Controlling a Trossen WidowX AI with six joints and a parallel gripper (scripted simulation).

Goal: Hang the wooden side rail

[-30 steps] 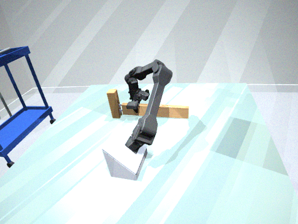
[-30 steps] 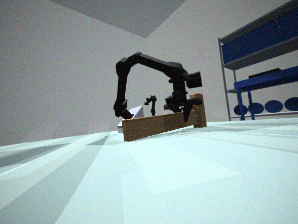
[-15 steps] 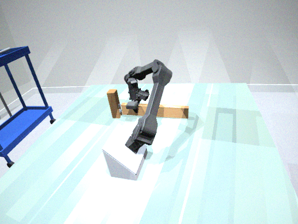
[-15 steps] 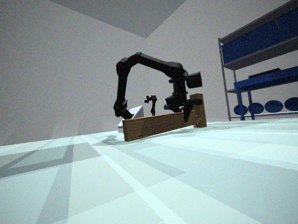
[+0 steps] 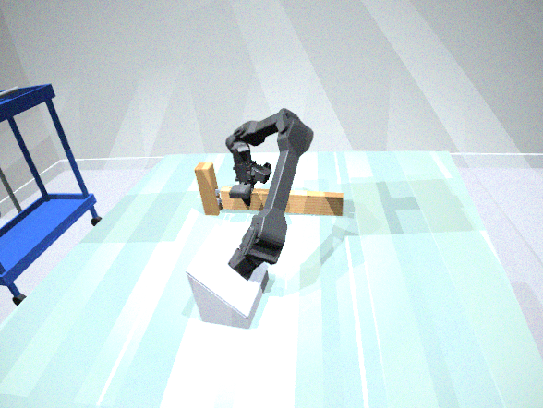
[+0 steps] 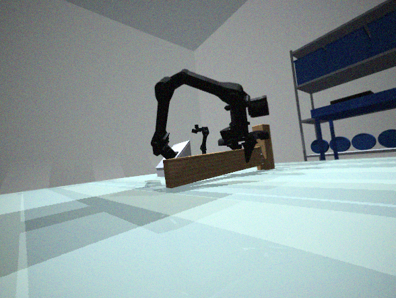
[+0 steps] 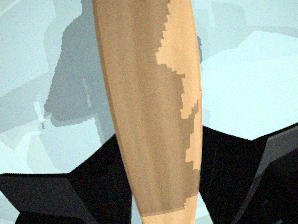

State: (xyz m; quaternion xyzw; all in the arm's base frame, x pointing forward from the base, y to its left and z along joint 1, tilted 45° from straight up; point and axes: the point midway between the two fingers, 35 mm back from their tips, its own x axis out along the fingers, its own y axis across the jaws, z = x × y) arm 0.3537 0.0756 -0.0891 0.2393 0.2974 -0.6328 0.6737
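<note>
Now: gripper tip 10 mm past the wooden headboard post, 130 mm to the right of it and 40 mm below it.
</note>
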